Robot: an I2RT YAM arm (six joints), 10 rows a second.
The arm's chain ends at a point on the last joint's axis. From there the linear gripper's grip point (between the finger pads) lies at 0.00 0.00 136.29 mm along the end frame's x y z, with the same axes.
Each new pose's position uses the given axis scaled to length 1; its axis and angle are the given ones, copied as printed.
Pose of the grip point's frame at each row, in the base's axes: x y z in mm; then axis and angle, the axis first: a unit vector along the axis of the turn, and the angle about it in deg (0 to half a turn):
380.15, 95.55, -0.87, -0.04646, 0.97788, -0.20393, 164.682
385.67, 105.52, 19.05, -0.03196, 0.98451, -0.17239, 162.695
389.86, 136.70, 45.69, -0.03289, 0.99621, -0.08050, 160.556
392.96, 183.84, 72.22, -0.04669, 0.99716, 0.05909, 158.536
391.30, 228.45, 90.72, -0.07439, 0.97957, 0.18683, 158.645
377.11, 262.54, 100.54, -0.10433, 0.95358, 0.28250, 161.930
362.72, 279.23, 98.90, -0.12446, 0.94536, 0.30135, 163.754
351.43, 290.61, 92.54, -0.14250, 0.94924, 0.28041, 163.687
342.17, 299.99, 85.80, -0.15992, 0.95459, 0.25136, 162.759
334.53, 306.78, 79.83, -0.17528, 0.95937, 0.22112, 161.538
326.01, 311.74, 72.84, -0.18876, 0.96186, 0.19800, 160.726
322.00, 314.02, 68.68, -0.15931, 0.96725, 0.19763, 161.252
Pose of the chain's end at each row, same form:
342.41, 147.27, 119.44, -0.04646, 0.97788, -0.20393, 164.682
344.29, 149.44, 141.25, -0.03196, 0.98451, -0.17239, 162.695
343.96, 156.44, 172.49, -0.03289, 0.99621, -0.08050, 160.556
343.96, 166.01, 198.14, -0.04669, 0.99716, 0.05909, 158.536
346.34, 176.58, 208.46, -0.07439, 0.97957, 0.18683, 158.645
344.63, 186.51, 208.89, -0.10433, 0.95358, 0.28250, 161.930
336.69, 198.38, 205.49, -0.12446, 0.94536, 0.30135, 163.754
325.76, 214.06, 202.34, -0.14250, 0.94924, 0.28041, 163.687
314.32, 229.59, 199.13, -0.15992, 0.95459, 0.25136, 162.759
303.42, 242.88, 196.12, -0.17528, 0.95937, 0.22112, 161.538
292.64, 252.79, 191.10, -0.18876, 0.96186, 0.19800, 160.726
287.98, 256.32, 187.37, -0.15931, 0.96725, 0.19763, 161.252

